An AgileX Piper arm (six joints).
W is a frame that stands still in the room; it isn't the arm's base.
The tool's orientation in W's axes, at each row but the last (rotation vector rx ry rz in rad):
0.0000, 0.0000, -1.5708
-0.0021, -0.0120, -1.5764
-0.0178, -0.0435, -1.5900
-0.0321, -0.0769, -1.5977
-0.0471, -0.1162, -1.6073
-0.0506, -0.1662, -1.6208
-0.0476, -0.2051, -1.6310
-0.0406, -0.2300, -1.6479
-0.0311, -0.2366, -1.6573
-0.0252, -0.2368, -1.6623
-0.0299, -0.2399, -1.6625
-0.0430, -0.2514, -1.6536
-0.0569, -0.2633, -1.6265
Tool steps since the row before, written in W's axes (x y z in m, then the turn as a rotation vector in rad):
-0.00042, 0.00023, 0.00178, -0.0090, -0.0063, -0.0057
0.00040, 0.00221, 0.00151, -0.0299, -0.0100, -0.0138
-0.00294, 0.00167, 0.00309, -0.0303, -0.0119, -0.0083
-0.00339, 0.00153, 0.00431, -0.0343, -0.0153, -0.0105
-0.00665, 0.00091, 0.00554, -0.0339, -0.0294, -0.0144
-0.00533, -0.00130, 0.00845, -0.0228, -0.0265, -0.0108
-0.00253, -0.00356, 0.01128, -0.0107, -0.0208, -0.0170
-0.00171, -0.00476, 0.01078, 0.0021, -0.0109, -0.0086
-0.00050, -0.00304, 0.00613, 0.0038, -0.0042, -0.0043
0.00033, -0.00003, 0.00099, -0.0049, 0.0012, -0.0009
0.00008, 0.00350, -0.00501, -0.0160, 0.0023, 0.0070
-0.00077, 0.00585, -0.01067, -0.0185, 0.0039, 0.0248
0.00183, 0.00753, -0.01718, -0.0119, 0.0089, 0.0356
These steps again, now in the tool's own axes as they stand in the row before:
-0.00023, -0.00042, 0.00178, 0.0063, -0.0090, -0.0057
-0.00220, 0.00040, 0.00153, 0.0100, -0.0299, -0.0137
-0.00149, -0.00292, 0.00320, 0.0122, -0.0302, -0.0083
-0.00113, -0.00330, 0.00450, 0.0155, -0.0342, -0.0106
-0.00007, -0.00642, 0.00588, 0.0291, -0.0334, -0.0160
0.00273, -0.00460, 0.00854, 0.0261, -0.0223, -0.0128
0.00544, -0.00114, 0.01074, 0.0186, -0.0112, -0.0191
0.00660, 0.00000, 0.00991, 0.0091, 0.0018, -0.0105
0.00402, 0.00059, 0.00553, 0.0030, 0.0035, -0.0054
0.00015, 0.00047, 0.00092, -0.0008, -0.0051, -0.0001
-0.00425, -0.00092, -0.00429, 0.0006, -0.0150, 0.0092
-0.00754, -0.00269, -0.00920, 0.0025, -0.0151, 0.0272
-0.01087, -0.00089, -0.01537, -0.0008, -0.0074, 0.0379

